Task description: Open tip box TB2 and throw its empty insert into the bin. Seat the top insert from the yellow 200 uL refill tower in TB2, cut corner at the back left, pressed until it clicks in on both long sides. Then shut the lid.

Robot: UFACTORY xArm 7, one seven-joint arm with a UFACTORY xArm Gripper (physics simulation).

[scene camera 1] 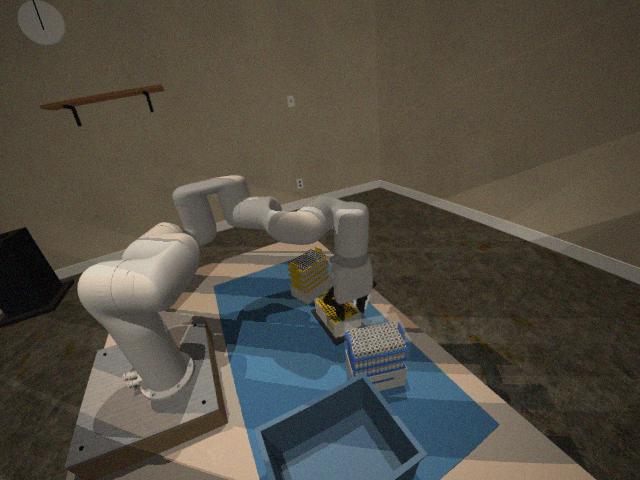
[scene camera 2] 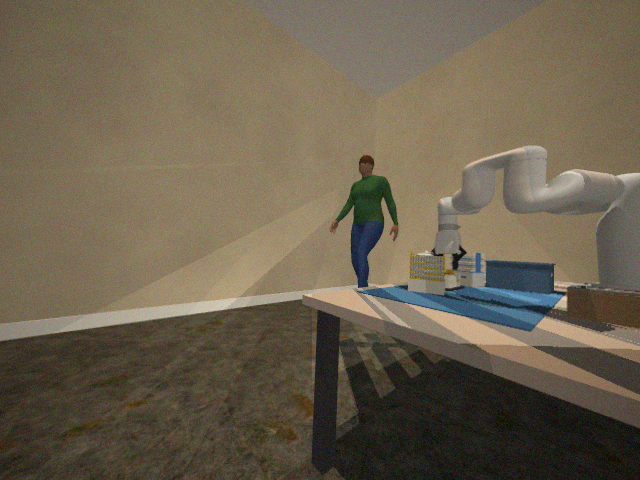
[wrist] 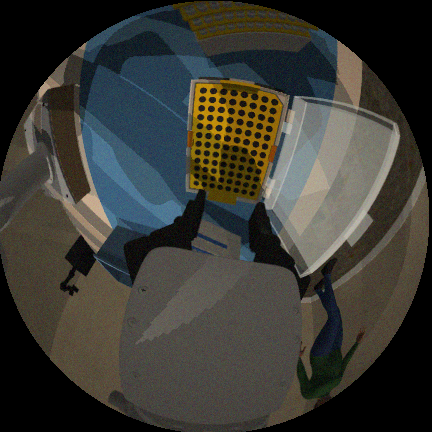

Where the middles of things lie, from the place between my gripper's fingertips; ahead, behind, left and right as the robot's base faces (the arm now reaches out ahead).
My hand is 60 mm to the right of the clear lid (wrist: 335, 156), 60 mm short of it and 30 mm below it. Round my hand: blue bin (scene camera 1: 352, 424) 280 mm to the right, 190 mm behind, 10 mm below.
